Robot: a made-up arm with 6 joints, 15 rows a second.
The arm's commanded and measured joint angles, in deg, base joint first. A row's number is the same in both.
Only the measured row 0 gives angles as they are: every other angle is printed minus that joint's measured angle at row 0.
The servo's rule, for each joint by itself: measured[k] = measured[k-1] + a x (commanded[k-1-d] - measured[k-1]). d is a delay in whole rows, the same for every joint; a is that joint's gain. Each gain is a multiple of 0.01, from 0.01 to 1. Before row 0 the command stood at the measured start. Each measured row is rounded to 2 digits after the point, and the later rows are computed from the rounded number. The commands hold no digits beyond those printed.
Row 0, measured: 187.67 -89.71 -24.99 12.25 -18.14 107.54
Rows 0 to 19, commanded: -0.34 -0.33 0.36 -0.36 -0.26 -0.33; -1.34 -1.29 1.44 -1.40 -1.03 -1.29; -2.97 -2.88 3.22 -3.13 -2.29 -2.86; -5.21 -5.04 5.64 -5.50 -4.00 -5.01; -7.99 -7.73 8.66 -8.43 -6.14 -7.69; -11.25 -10.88 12.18 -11.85 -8.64 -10.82; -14.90 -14.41 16.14 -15.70 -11.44 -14.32; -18.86 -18.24 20.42 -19.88 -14.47 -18.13; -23.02 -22.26 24.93 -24.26 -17.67 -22.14; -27.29 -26.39 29.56 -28.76 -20.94 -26.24; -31.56 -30.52 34.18 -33.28 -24.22 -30.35; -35.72 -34.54 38.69 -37.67 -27.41 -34.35; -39.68 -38.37 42.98 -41.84 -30.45 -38.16; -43.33 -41.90 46.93 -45.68 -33.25 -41.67; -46.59 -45.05 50.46 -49.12 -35.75 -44.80; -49.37 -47.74 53.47 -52.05 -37.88 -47.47; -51.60 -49.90 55.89 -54.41 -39.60 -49.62; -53.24 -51.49 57.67 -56.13 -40.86 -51.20; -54.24 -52.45 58.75 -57.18 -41.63 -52.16; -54.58 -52.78 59.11 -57.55 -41.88 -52.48
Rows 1 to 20, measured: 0.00 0.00 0.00 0.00 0.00 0.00; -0.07 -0.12 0.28 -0.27 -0.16 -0.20; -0.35 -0.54 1.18 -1.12 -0.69 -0.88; -0.93 -1.38 2.77 -2.63 -1.67 -2.11; -1.87 -2.70 5.01 -4.78 -3.09 -3.91; -3.22 -4.51 7.86 -7.52 -4.95 -6.25; -4.99 -6.80 11.23 -10.77 -7.20 -9.08; -7.17 -9.54 15.06 -14.47 -9.79 -12.33; -9.74 -12.67 19.24 -18.53 -12.64 -15.93; -12.66 -16.12 23.68 -22.83 -15.71 -19.78; -15.88 -19.82 28.27 -27.28 -18.90 -23.79; -19.33 -23.67 32.88 -31.78 -22.15 -27.86; -22.94 -27.58 37.41 -36.20 -25.36 -31.88; -26.62 -31.46 41.75 -40.43 -28.46 -35.77; -30.30 -35.22 45.79 -44.37 -31.38 -39.43; -33.88 -38.76 49.43 -47.93 -34.05 -42.76; -37.29 -41.99 52.58 -51.02 -36.39 -45.68; -40.44 -44.84 55.16 -53.56 -38.35 -48.12; -43.26 -47.23 57.12 -55.49 -39.88 -50.03; -45.68 -49.11 58.39 -56.76 -40.95 -51.35
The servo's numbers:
d 1
a 0.22 0.36 0.78 0.75 0.61 0.62

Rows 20 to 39, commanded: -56.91 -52.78 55.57 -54.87 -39.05 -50.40; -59.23 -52.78 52.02 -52.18 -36.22 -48.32; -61.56 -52.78 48.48 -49.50 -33.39 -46.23; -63.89 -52.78 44.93 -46.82 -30.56 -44.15; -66.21 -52.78 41.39 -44.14 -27.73 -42.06; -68.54 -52.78 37.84 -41.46 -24.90 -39.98; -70.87 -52.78 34.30 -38.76 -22.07 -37.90; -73.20 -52.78 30.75 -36.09 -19.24 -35.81; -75.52 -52.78 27.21 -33.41 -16.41 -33.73; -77.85 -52.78 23.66 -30.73 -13.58 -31.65; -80.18 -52.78 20.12 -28.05 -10.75 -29.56; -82.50 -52.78 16.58 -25.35 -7.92 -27.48; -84.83 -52.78 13.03 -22.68 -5.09 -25.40; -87.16 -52.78 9.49 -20.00 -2.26 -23.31; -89.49 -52.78 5.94 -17.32 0.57 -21.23; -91.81 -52.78 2.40 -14.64 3.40 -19.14; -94.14 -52.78 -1.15 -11.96 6.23 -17.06; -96.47 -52.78 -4.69 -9.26 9.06 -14.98; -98.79 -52.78 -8.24 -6.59 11.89 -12.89; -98.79 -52.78 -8.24 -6.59 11.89 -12.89
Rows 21 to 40, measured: -47.64 -50.43 58.95 -57.35 -41.52 -52.05; -49.68 -51.28 56.31 -55.49 -40.01 -51.03; -51.78 -51.82 52.96 -53.01 -37.70 -49.35; -53.93 -52.17 49.47 -50.38 -35.07 -47.42; -56.12 -52.39 45.93 -47.71 -32.32 -45.39; -58.34 -52.53 42.39 -45.03 -29.52 -43.33; -60.58 -52.62 38.84 -42.35 -26.70 -41.25; -62.84 -52.68 35.30 -39.66 -23.88 -39.17; -65.12 -52.72 31.75 -36.98 -21.05 -37.09; -67.41 -52.74 28.21 -34.30 -18.22 -35.01; -69.71 -52.75 24.66 -31.62 -15.39 -32.93; -72.01 -52.76 21.12 -28.94 -12.56 -30.84; -74.32 -52.77 17.58 -26.25 -9.73 -28.76; -76.63 -52.77 14.03 -23.57 -6.90 -26.68; -78.95 -52.77 10.49 -20.89 -4.07 -24.59; -81.27 -52.77 6.94 -18.21 -1.24 -22.51; -83.59 -52.77 3.40 -15.53 1.59 -20.42; -85.91 -52.77 -0.15 -12.85 4.42 -18.34; -88.23 -52.77 -3.69 -10.16 7.25 -16.26; -90.55 -52.77 -7.24 -7.48 10.08 -14.17
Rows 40 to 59, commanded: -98.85 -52.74 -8.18 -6.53 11.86 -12.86; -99.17 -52.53 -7.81 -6.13 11.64 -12.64; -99.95 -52.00 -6.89 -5.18 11.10 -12.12; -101.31 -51.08 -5.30 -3.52 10.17 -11.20; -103.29 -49.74 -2.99 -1.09 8.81 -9.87; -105.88 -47.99 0.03 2.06 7.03 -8.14; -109.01 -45.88 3.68 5.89 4.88 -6.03; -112.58 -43.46 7.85 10.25 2.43 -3.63; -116.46 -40.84 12.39 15.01 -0.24 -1.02; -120.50 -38.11 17.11 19.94 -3.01 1.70; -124.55 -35.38 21.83 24.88 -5.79 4.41; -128.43 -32.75 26.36 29.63 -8.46 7.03; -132.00 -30.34 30.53 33.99 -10.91 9.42; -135.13 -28.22 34.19 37.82 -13.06 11.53; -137.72 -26.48 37.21 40.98 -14.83 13.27; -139.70 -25.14 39.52 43.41 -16.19 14.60; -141.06 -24.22 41.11 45.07 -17.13 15.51; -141.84 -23.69 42.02 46.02 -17.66 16.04; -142.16 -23.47 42.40 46.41 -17.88 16.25; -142.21 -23.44 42.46 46.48 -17.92 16.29
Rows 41 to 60, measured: -92.36 -52.77 -8.02 -6.81 11.18 -13.38; -93.79 -52.76 -8.14 -6.60 11.59 -13.06; -94.97 -52.68 -7.88 -6.25 11.62 -12.80; -96.07 -52.44 -7.11 -5.45 11.30 -12.38; -97.22 -51.95 -5.70 -4.00 10.61 -11.65; -98.56 -51.15 -3.59 -1.82 9.51 -10.55; -100.17 -50.01 -0.77 1.09 8.00 -9.06; -102.11 -48.52 2.70 4.69 6.10 -7.18; -104.41 -46.70 6.72 8.86 3.86 -4.98; -107.06 -44.59 11.14 13.47 1.36 -2.52; -110.02 -42.26 15.80 18.32 -1.31 0.10; -113.22 -39.78 20.50 23.24 -4.04 2.77; -116.57 -37.25 25.07 28.03 -6.74 5.41; -119.96 -34.76 29.33 32.50 -9.28 7.90; -123.30 -32.41 33.12 36.49 -11.59 10.15; -126.47 -30.28 36.31 39.86 -13.57 12.08; -129.38 -28.43 38.81 42.52 -15.17 13.64; -131.95 -26.91 40.60 44.43 -16.37 14.80; -134.13 -25.75 41.71 45.62 -17.16 15.57; -135.90 -24.93 42.25 46.21 -17.60 15.99
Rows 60 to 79, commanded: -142.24 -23.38 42.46 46.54 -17.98 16.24; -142.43 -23.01 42.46 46.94 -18.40 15.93; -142.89 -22.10 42.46 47.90 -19.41 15.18; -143.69 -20.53 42.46 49.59 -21.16 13.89; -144.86 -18.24 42.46 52.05 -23.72 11.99; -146.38 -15.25 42.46 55.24 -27.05 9.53; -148.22 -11.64 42.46 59.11 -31.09 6.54; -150.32 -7.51 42.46 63.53 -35.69 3.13; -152.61 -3.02 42.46 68.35 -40.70 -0.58; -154.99 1.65 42.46 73.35 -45.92 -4.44; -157.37 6.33 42.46 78.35 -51.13 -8.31; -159.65 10.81 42.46 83.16 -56.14 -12.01; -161.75 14.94 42.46 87.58 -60.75 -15.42; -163.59 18.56 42.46 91.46 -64.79 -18.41; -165.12 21.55 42.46 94.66 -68.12 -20.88; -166.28 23.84 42.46 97.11 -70.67 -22.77; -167.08 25.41 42.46 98.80 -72.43 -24.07; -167.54 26.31 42.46 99.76 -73.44 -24.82; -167.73 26.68 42.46 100.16 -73.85 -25.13; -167.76 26.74 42.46 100.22 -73.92 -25.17
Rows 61 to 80, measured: -137.29 -24.39 42.41 46.41 -17.80 16.18; -138.38 -24.03 42.45 46.51 -17.91 16.22; -139.27 -23.66 42.46 46.83 -18.21 16.04; -140.07 -23.10 42.46 47.63 -18.94 15.51; -140.87 -22.17 42.46 49.10 -20.29 14.51; -141.75 -20.76 42.46 51.31 -22.38 12.95; -142.77 -18.78 42.46 54.26 -25.23 10.83; -143.97 -16.21 42.46 57.90 -28.80 8.17; -145.37 -13.08 42.46 62.12 -33.00 5.05; -146.96 -9.46 42.46 66.79 -37.70 1.56; -148.73 -5.46 42.46 71.71 -42.71 -2.16; -150.63 -1.22 42.46 76.69 -47.85 -5.97; -152.61 3.11 42.46 81.54 -52.91 -9.71; -154.62 7.37 42.46 86.07 -57.69 -13.25; -156.59 11.40 42.46 90.11 -62.02 -16.45; -158.47 15.05 42.46 93.52 -65.74 -19.20; -160.19 18.21 42.46 96.21 -68.75 -21.41; -161.71 20.80 42.46 98.15 -70.99 -23.06; -162.99 22.78 42.46 99.36 -72.48 -24.15; -164.03 24.18 42.46 99.96 -73.32 -24.76
